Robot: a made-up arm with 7 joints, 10 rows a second.
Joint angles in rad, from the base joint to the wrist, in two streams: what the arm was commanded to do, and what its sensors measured. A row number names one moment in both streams.
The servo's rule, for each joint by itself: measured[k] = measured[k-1] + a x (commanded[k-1-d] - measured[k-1]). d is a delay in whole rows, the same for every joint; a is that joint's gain. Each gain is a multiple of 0.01, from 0.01 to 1. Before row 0 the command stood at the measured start. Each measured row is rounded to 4 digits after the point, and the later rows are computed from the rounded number. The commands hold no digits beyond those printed.
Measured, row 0:
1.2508, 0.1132, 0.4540, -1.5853, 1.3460, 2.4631, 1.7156
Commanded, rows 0 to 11:
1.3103, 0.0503, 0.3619, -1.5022, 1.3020, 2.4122, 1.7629
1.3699, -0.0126, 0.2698, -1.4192, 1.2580, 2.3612, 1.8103
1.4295, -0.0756, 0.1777, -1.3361, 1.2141, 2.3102, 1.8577
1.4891, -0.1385, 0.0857, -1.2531, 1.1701, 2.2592, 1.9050
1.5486, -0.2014, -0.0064, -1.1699, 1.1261, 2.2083, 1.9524
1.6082, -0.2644, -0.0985, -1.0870, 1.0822, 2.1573, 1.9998
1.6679, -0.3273, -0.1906, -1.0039, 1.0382, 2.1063, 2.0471
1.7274, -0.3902, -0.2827, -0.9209, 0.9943, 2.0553, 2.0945
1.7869, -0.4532, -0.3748, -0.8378, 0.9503, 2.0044, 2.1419
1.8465, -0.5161, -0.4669, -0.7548, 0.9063, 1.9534, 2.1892
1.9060, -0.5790, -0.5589, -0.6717, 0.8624, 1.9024, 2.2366
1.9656, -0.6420, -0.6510, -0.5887, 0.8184, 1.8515, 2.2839
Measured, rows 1 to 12:
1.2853, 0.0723, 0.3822, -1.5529, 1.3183, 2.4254, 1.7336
1.3344, 0.0171, 0.2945, -1.5008, 1.2803, 2.3779, 1.7627
1.3896, -0.0432, 0.2034, -1.4366, 1.2386, 2.3278, 1.7988
1.4473, -0.1051, 0.1116, -1.3650, 1.1954, 2.2770, 1.8392
1.5061, -0.1677, 0.0196, -1.2889, 1.1517, 2.2262, 1.8822
1.5653, -0.2306, -0.0725, -1.2102, 1.1079, 2.1752, 1.9269
1.6248, -0.2935, -0.1646, -1.1297, 1.0640, 2.1242, 1.9726
1.6843, -0.3564, -0.2567, -1.0483, 1.0201, 2.0732, 2.0189
1.7438, -0.4193, -0.3488, -0.9662, 0.9761, 2.0223, 2.0656
1.8034, -0.4822, -0.4409, -0.8838, 0.9321, 1.9713, 2.1126
1.8629, -0.5451, -0.5329, -0.8011, 0.8882, 1.9203, 2.1597
1.9225, -0.6081, -0.6250, -0.7183, 0.8442, 1.8694, 2.2069
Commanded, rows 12 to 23:
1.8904, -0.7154, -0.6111, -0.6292, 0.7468, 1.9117, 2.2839
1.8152, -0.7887, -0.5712, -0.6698, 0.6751, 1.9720, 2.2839
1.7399, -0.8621, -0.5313, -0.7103, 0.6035, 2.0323, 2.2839
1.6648, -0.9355, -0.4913, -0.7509, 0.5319, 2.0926, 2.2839
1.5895, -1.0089, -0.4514, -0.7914, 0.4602, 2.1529, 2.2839
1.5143, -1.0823, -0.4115, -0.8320, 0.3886, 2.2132, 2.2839
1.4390, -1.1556, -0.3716, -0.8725, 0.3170, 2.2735, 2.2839
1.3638, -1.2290, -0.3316, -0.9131, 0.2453, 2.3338, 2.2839
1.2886, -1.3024, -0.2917, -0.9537, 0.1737, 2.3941, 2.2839
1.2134, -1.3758, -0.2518, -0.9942, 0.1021, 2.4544, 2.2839
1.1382, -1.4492, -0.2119, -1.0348, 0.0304, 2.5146, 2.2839
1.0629, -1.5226, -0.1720, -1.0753, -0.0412, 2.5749, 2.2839
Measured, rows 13 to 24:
1.9039, -0.6778, -0.6142, -0.6836, 0.7828, 1.9007, 2.2362
1.8525, -0.7499, -0.5807, -0.6782, 0.7149, 1.9535, 2.2543
1.7872, -0.8228, -0.5422, -0.6907, 0.6447, 2.0118, 2.2655
1.7162, -0.8961, -0.5025, -0.7142, 0.5736, 2.0716, 2.2725
1.6427, -0.9694, -0.4626, -0.7443, 0.5022, 2.1318, 2.2768
1.5682, -1.0428, -0.4227, -0.7785, 0.4306, 2.1920, 2.2795
1.4933, -1.1161, -0.3828, -0.8152, 0.3590, 2.2523, 2.2812
1.4182, -1.1895, -0.3429, -0.8534, 0.2874, 2.3126, 2.2822
1.3430, -1.2629, -0.3030, -0.8925, 0.2158, 2.3729, 2.2828
1.2678, -1.3363, -0.2631, -0.9322, 0.1442, 2.4332, 2.2832
1.1926, -1.4097, -0.2232, -0.9722, 0.0725, 2.4934, 2.2835
1.1174, -1.4831, -0.1833, -1.0124, 0.0009, 2.5537, 2.2837

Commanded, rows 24 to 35:
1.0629, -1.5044, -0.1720, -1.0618, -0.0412, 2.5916, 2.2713
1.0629, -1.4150, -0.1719, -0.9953, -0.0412, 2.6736, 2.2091
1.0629, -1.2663, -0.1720, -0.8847, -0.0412, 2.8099, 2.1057
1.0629, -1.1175, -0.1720, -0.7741, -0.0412, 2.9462, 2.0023
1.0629, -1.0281, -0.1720, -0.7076, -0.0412, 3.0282, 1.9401
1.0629, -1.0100, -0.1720, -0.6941, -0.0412, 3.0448, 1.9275
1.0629, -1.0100, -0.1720, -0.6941, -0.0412, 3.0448, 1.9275
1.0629, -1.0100, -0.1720, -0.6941, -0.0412, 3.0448, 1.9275
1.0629, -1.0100, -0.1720, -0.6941, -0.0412, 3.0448, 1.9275
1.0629, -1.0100, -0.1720, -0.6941, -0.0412, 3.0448, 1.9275
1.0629, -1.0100, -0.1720, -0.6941, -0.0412, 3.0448, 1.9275
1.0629, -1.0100, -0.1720, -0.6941, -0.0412, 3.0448, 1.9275
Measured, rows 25 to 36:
1.0858, -1.4969, -0.1745, -1.0317, -0.0256, 2.5817, 2.2790
1.0725, -1.4437, -0.1725, -1.0175, -0.0354, 2.6497, 2.2524
1.0669, -1.3284, -0.1721, -0.9657, -0.0391, 2.7682, 2.1967
1.0646, -1.1913, -0.1720, -0.8910, -0.0404, 2.8999, 2.1228
1.0636, -1.0852, -0.1720, -0.8195, -0.0409, 2.9948, 2.0534
1.0632, -1.0363, -0.1720, -0.7706, -0.0411, 3.0318, 2.0056
1.0630, -1.0192, -0.1720, -0.7408, -0.0412, 3.0414, 1.9759
1.0629, -1.0132, -0.1720, -0.7226, -0.0412, 3.0439, 1.9575
1.0629, -1.0111, -0.1720, -0.7115, -0.0412, 3.0446, 1.9461
1.0629, -1.0104, -0.1720, -0.7047, -0.0412, 3.0447, 1.9390
1.0629, -1.0101, -0.1720, -0.7006, -0.0412, 3.0448, 1.9346
1.0629, -1.0100, -0.1720, -0.6981, -0.0412, 3.0448, 1.9319

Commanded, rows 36 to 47:
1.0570, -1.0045, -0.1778, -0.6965, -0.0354, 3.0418, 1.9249
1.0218, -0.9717, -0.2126, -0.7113, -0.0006, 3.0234, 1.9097
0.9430, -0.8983, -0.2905, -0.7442, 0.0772, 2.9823, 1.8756
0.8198, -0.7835, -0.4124, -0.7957, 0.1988, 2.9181, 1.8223
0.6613, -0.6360, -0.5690, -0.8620, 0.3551, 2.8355, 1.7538
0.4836, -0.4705, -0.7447, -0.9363, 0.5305, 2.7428, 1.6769
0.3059, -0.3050, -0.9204, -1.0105, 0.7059, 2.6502, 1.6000
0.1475, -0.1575, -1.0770, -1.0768, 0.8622, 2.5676, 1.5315
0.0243, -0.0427, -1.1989, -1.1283, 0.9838, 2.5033, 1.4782
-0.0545, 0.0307, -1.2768, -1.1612, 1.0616, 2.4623, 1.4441
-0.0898, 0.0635, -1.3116, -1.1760, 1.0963, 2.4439, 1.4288
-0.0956, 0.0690, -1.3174, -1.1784, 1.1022, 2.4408, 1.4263
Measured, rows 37 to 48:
1.0595, -1.0064, -0.1765, -0.6975, -0.0375, 3.0426, 1.9292
1.0376, -0.9838, -0.2047, -0.7029, -0.0143, 3.0284, 1.9218
0.9827, -0.9282, -0.2716, -0.7190, 0.0433, 2.9943, 1.9042
0.8882, -0.8341, -0.3814, -0.7489, 0.1413, 2.9379, 1.8731
0.7566, -0.7053, -0.5277, -0.7930, 0.2760, 2.8621, 1.8278
0.5983, -0.5527, -0.6970, -0.8489, 0.4363, 2.7738, 1.7705
0.4287, -0.3917, -0.8713, -0.9119, 0.6061, 2.6823, 1.7057
0.2656, -0.2395, -1.0317, -0.9762, 0.7674, 2.5974, 1.6395
0.1256, -0.1116, -1.1621, -1.0355, 0.9037, 2.5278, 1.5782
0.0211, -0.0191, -1.2516, -1.0845, 1.0032, 2.4793, 1.5272
-0.0432, 0.0346, -1.2984, -1.1202, 1.0619, 2.4531, 1.4898
-0.0736, 0.0570, -1.3132, -1.1429, 1.0873, 2.4440, 1.4657

